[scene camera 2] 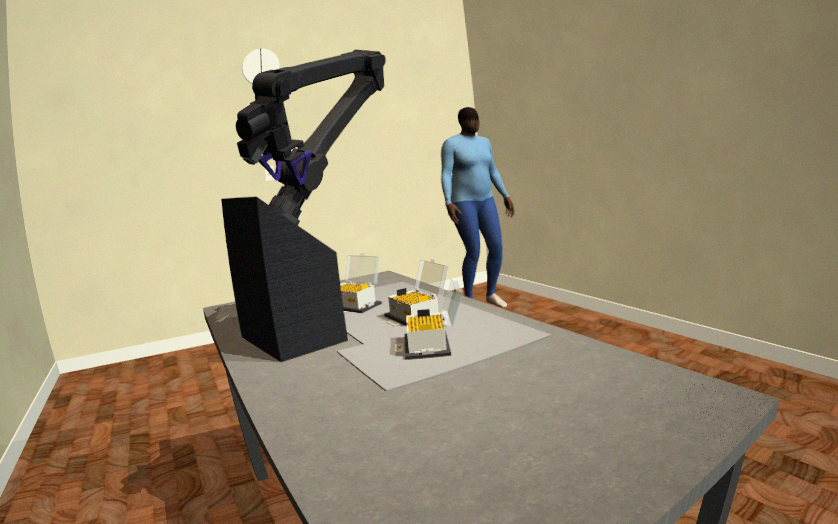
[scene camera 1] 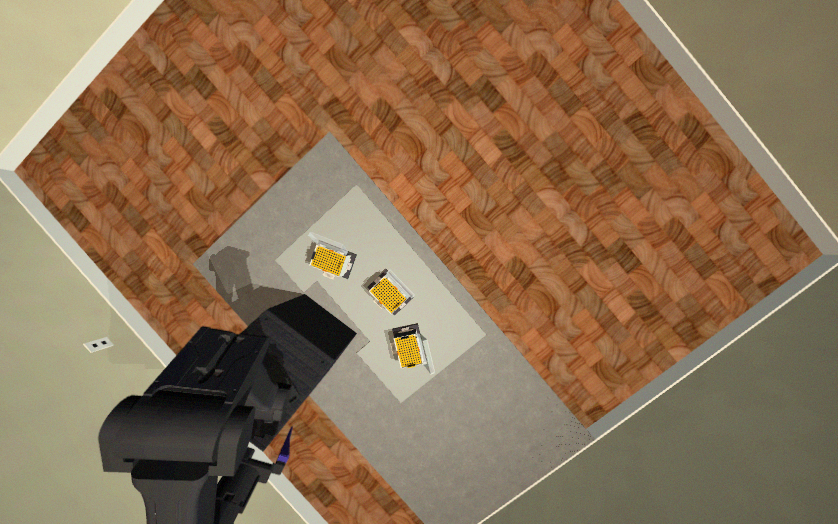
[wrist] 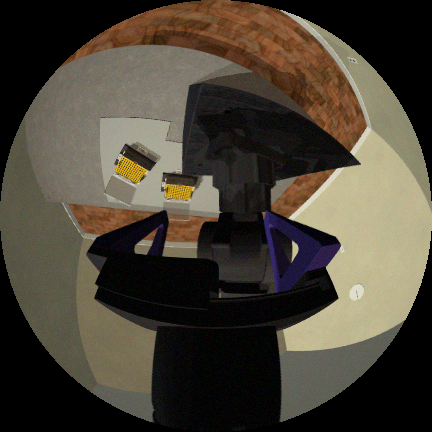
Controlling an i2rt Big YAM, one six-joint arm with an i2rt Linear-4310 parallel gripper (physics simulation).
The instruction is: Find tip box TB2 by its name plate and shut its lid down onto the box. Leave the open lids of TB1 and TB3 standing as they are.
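Places are measured from the arm's base along level axes (x up, y left, z back), in centimetres.
Where they show: gripper, fingertip midpoint: (scene camera 2: 289, 181) (wrist: 215, 215); arm's base at its link origin: (scene camera 2: 278, 220) (wrist: 242, 154).
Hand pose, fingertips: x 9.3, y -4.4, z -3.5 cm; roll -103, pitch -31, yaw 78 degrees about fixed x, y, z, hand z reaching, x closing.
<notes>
Things, the pixels of their top centre, and the offset from my fingertips. Level surfaces: height alone.
- middle box at its top centre: (scene camera 2: 411, 292) (scene camera 1: 387, 295) (wrist: 178, 194) dy +8.2, dx -34.4, dz -31.2 cm
- far box at its top centre: (scene camera 2: 347, 286) (scene camera 1: 326, 263) dy +30.2, dx -35.3, dz -18.0 cm
- light mat at its surface level: dx -41.9 cm
- grey table at its surface level: dx -42.2 cm
Three white tip boxes with yellow tip racks stand on the light mat, each with its clear lid standing open. The near box (scene camera 1: 408, 350) (scene camera 2: 426, 338) (wrist: 131, 169) has its lid (scene camera 1: 429, 358) (scene camera 2: 452, 304) (wrist: 120, 189). The middle box (scene camera 1: 389, 293) (scene camera 2: 412, 300) (wrist: 179, 191) has its lid (scene camera 2: 431, 276) (wrist: 177, 210). The far box (scene camera 1: 329, 260) (scene camera 2: 357, 295) has its lid (scene camera 2: 362, 269); it does not show in the wrist view. The name plates are too small to read, so I cannot tell which is TB2. My gripper (scene camera 2: 289, 179) (wrist: 215, 215) is open and empty, high up and away from the boxes.
The light mat (scene camera 1: 444, 321) (scene camera 2: 389, 376) (wrist: 111, 131) lies on the grey table (scene camera 1: 432, 432) (scene camera 2: 494, 444) (wrist: 70, 100). A tall black pedestal (scene camera 1: 315, 327) (scene camera 2: 296, 296) (wrist: 200, 115) under the arm stands beside the mat. A person (scene camera 2: 474, 179) stands behind the table.
</notes>
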